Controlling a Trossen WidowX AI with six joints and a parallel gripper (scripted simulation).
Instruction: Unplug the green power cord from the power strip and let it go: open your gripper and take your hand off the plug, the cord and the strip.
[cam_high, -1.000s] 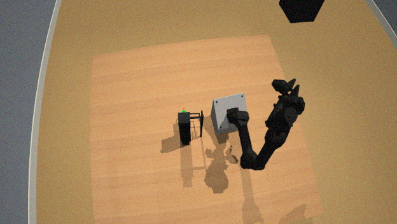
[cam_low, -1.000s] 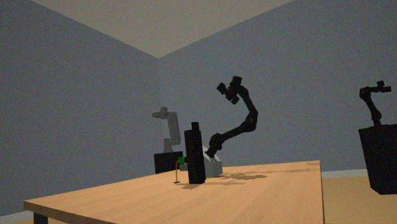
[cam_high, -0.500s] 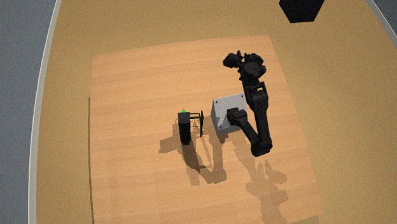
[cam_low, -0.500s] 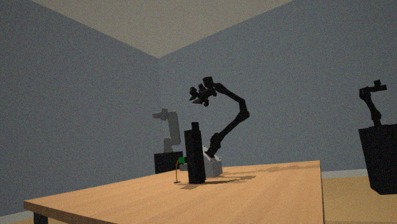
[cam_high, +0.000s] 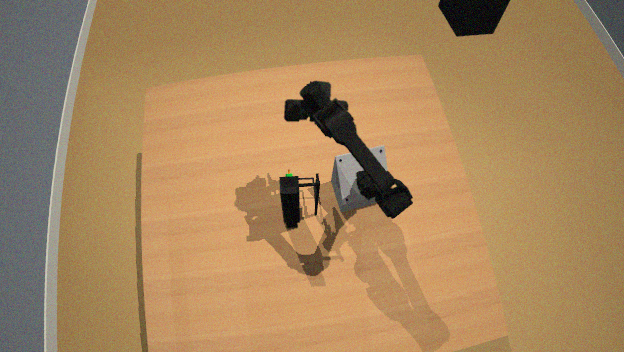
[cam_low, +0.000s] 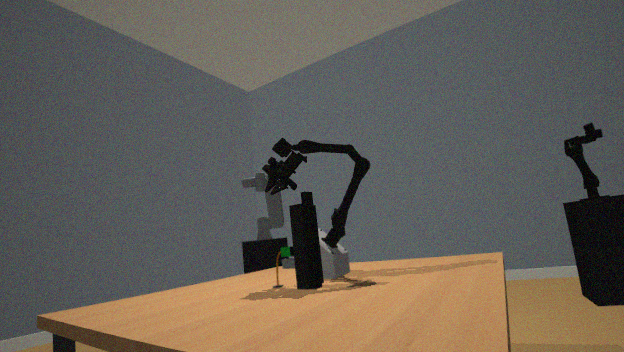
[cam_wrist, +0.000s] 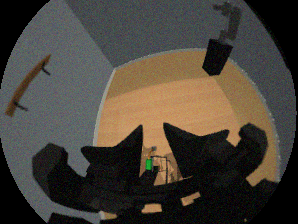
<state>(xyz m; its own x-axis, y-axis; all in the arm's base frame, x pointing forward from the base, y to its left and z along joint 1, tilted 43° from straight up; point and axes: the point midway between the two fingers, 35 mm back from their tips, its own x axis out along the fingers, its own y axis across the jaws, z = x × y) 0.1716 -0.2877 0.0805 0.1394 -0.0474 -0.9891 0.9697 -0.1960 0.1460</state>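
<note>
The green plug lies 9 cm ahead of my gripper tip, 15 cm to the left of it and 24 cm below it.
</note>
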